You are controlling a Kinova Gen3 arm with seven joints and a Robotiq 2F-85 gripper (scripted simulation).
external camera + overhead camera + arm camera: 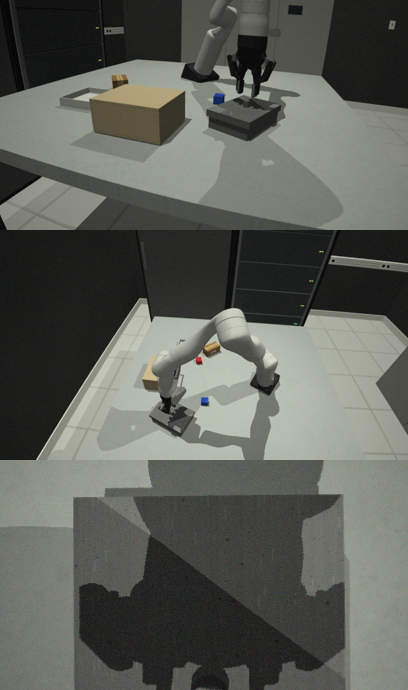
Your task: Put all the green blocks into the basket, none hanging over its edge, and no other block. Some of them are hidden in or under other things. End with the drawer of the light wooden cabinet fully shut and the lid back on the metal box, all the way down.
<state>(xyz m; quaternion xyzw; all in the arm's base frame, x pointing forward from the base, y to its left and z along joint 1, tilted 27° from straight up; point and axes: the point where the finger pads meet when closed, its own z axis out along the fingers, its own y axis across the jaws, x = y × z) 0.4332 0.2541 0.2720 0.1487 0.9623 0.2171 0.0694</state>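
The lid lies 60 mm below my hand. The rest, counted from my hand: light wooden cabinet (240 mm to the right, 150 mm ahead, 60 mm below); then cabinet drawer (240 mm to the right, 140 mm ahead, 60 mm below); then red block (430 mm to the right, 90 mm below, 30 mm behind).
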